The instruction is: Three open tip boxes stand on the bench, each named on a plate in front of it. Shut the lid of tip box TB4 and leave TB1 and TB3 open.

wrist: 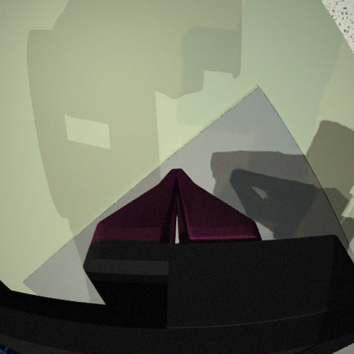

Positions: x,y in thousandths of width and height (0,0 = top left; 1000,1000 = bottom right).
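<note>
I can see my gripper (499,501) here. A grey mat (699,448) is in sight as well.
</note>
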